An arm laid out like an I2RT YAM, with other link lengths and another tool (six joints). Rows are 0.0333 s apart.
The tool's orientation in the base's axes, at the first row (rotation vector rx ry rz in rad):
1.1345, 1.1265, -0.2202
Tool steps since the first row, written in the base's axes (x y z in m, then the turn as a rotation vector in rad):
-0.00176, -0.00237, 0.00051, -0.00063, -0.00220, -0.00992
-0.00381, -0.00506, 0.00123, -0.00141, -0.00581, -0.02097
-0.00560, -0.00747, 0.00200, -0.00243, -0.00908, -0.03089
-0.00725, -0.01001, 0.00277, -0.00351, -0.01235, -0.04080
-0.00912, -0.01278, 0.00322, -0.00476, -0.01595, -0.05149
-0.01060, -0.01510, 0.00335, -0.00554, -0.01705, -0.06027
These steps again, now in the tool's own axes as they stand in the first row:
-0.00213, -0.00194, 0.00084, 0.00679, -0.00741, 0.00162
-0.00468, -0.00408, 0.00175, 0.01387, -0.01626, 0.00431
-0.00705, -0.00590, 0.00260, 0.02007, -0.02442, 0.00656
-0.00939, -0.00768, 0.00363, 0.02624, -0.03262, 0.00877
-0.01167, -0.00991, 0.00472, 0.03282, -0.04155, 0.01116
-0.01335, -0.01187, 0.00569, 0.03904, -0.04786, 0.01178

